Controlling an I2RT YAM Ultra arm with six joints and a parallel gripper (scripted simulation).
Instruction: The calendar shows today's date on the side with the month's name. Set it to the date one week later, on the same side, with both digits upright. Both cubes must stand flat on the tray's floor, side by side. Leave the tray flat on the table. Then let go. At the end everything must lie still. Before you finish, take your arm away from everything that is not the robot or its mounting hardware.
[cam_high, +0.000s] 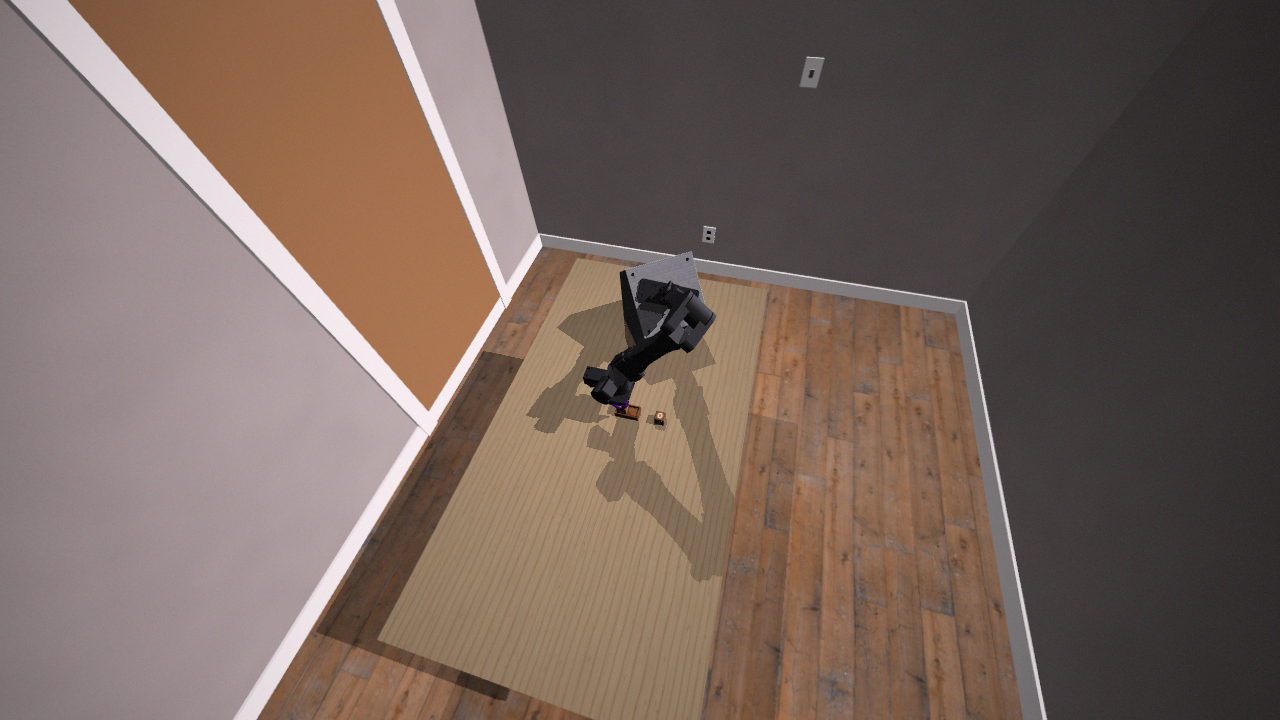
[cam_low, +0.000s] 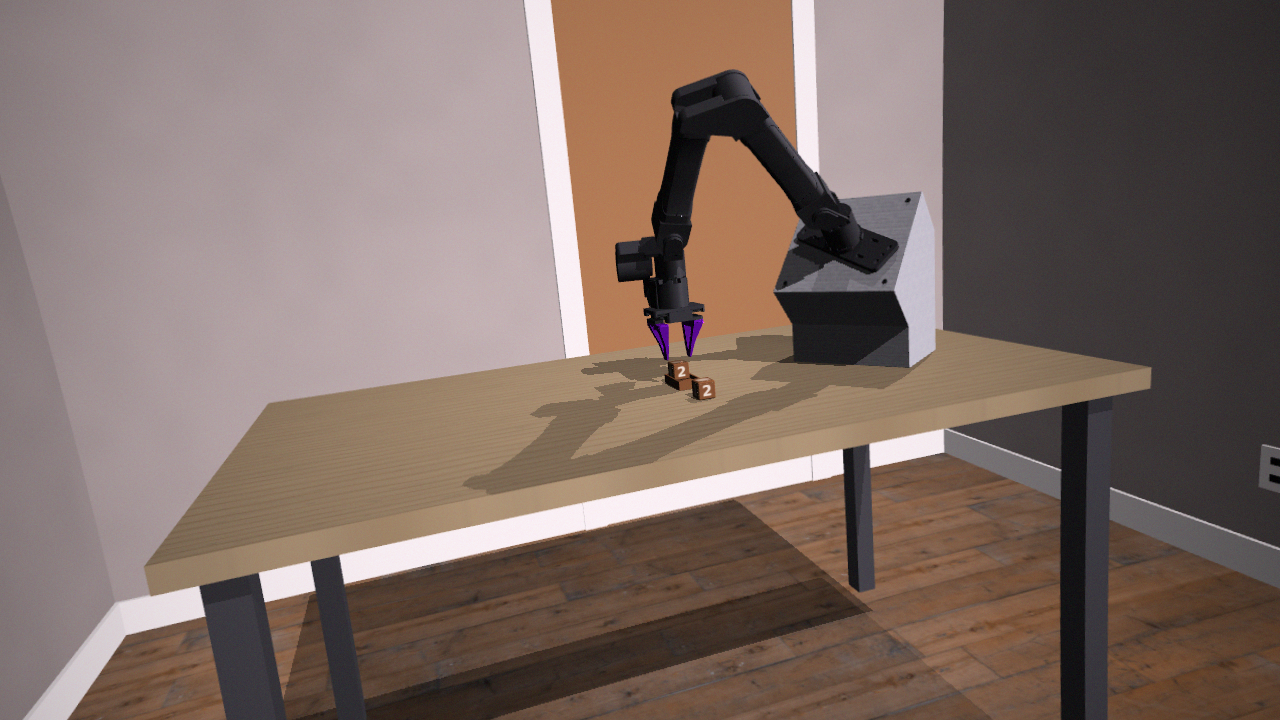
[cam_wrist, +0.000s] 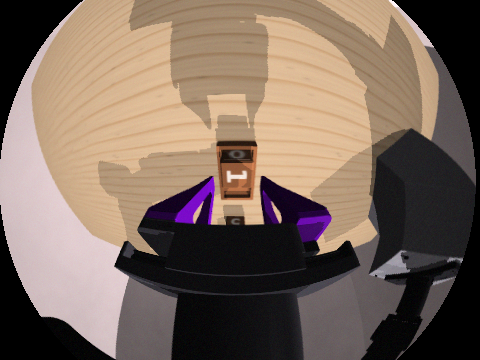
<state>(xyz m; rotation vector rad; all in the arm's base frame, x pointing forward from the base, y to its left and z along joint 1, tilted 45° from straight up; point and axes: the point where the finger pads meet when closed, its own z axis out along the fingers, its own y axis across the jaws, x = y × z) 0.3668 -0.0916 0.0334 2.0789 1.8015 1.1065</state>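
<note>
The brown tray lies 2 cm to the left of my hand and 5 cm below it.
</note>
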